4 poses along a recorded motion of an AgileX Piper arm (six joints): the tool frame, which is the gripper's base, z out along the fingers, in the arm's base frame.
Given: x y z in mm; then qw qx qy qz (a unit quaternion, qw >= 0).
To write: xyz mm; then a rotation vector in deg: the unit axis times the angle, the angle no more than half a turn. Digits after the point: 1 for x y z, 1 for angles.
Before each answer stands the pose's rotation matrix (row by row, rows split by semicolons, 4 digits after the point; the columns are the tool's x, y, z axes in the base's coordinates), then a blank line. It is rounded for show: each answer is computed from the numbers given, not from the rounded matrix.
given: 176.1, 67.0, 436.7, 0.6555, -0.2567, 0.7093, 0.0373
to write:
-0.0089 -0.4130 0.9107; -0.3152 0.8654 0.3894; -0.9490 -0.2836 -0.1379

176.1, 67.0, 436.7, -33.3, 92.1, 4.8
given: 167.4, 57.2, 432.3, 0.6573, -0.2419, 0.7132, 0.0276
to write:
-0.0189 -0.3813 0.9242; -0.3088 0.8814 0.3574; -0.9509 -0.2786 -0.1344

167.4, 57.2, 432.3, -31.4, 92.6, 3.6
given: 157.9, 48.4, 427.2, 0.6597, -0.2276, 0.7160, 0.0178
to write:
-0.0260 -0.3494 0.9366; -0.3024 0.8958 0.3258; -0.9528 -0.2748 -0.1289

157.9, 48.4, 427.2, -29.5, 92.8, 2.3
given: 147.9, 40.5, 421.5, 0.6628, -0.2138, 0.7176, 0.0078
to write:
-0.0300 -0.3172 0.9479; -0.2965 0.9085 0.2946; -0.9546 -0.2722 -0.1213

147.9, 40.5, 421.5, -27.7, 92.9, 1.0
